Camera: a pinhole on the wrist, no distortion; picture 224 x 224 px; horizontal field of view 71.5 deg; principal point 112.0 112.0 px. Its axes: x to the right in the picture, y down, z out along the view. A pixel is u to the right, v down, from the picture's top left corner.
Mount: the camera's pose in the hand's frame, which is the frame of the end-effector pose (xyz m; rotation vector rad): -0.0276 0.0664 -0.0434 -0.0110 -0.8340 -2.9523
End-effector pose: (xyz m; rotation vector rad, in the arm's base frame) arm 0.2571 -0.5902 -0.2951 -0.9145 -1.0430 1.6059
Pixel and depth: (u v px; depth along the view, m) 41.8 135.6 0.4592
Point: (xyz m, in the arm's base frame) -0.2168 -0.5343 -0.4211
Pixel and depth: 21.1 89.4 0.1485
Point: 0.1259 -0.5767 -0.4324
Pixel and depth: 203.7 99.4 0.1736
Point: 0.1454 -0.7640 -0.4011
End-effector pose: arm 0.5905 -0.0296 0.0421 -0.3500 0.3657 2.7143
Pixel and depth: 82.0 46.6 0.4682
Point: 0.3124 -0.3745 0.3631
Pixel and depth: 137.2 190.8 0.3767
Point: 0.5509 -0.0298 0.4393
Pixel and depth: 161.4 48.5 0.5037
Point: 0.5276 -0.4561 0.4677
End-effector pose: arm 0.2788 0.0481 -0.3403 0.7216 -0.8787 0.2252
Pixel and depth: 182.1 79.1 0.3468
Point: -0.1172 0.1476 -0.2521
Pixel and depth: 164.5 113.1 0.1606
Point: 0.0993 0.1024 -0.2939
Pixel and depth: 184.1 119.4 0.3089
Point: -0.0696 0.0669 -0.2764
